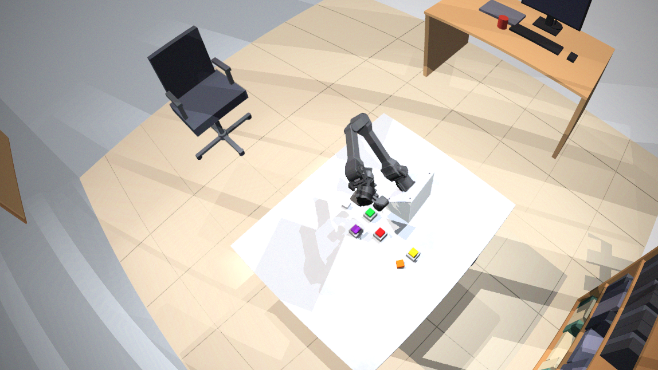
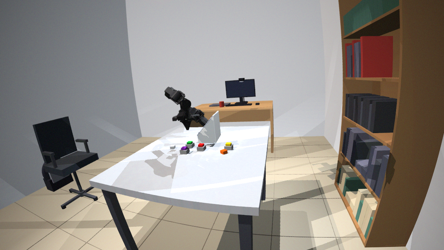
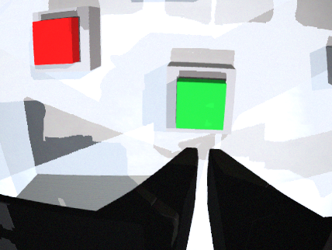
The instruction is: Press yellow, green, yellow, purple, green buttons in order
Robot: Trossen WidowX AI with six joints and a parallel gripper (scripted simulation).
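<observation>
Now: gripper tip 90 mm above the green button. Also, from my gripper tip: red button 30 mm ahead, 100 mm to the left, 90 mm below; then purple button 100 mm ahead, 10 mm to the left, 90 mm below; then small grey block 30 mm ahead, 120 mm to the right, 110 mm below.
</observation>
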